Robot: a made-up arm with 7 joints. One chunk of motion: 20 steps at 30 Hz.
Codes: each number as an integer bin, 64 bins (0 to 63) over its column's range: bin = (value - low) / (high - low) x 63, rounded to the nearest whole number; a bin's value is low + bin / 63 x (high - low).
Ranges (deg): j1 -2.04..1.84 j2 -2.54..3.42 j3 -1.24..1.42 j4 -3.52..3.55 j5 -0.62..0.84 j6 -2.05..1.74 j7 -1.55..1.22
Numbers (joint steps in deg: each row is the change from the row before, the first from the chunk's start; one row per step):
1: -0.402 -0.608 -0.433 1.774 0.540 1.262 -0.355
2: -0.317 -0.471 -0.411 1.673 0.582 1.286 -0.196
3: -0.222 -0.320 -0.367 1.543 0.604 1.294 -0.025
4: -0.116 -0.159 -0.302 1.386 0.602 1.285 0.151
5: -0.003 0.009 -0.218 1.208 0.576 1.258 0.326
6: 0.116 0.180 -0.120 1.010 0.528 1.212 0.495
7: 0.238 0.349 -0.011 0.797 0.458 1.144 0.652
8: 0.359 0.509 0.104 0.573 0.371 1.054 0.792
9: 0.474 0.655 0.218 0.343 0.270 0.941 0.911
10: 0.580 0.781 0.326 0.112 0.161 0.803 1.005
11: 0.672 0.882 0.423 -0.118 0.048 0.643 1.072
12: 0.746 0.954 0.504 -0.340 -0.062 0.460 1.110
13: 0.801 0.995 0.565 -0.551 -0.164 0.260 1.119
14: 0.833 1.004 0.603 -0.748 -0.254 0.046 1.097
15: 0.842 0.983 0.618 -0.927 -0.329 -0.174 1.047
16: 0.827 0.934 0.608 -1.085 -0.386 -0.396 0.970
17: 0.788 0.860 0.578 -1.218 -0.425 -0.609 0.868
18: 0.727 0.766 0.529 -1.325 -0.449 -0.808 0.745
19: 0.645 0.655 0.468 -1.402 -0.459 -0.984 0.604
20: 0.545 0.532 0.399 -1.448 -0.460 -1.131 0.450
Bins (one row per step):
1: 27 20 19 47 50 55 27
2: 28 22 20 46 52 55 31
3: 30 23 21 45 53 56 35
4: 31 25 22 44 53 55 39
5: 33 27 24 42 52 55 43
6: 35 29 27 40 50 54 47
7: 37 31 29 38 47 53 50
8: 39 32 32 36 43 52 53
9: 41 34 35 34 38 50 56
10: 43 35 37 32 34 47 58
11: 44 36 39 30 29 45 60
12: 45 37 41 28 24 42 60
13: 46 37 43 26 20 38 61
14: 47 37 44 25 16 35 60
15: 47 37 44 23 13 31 59
16: 47 37 44 22 10 27 57
17: 46 36 43 21 8 24 55
18: 45 35 42 20 7 21 52
19: 44 34 40 19 7 18 49
20: 42 32 39 18 7 15 45

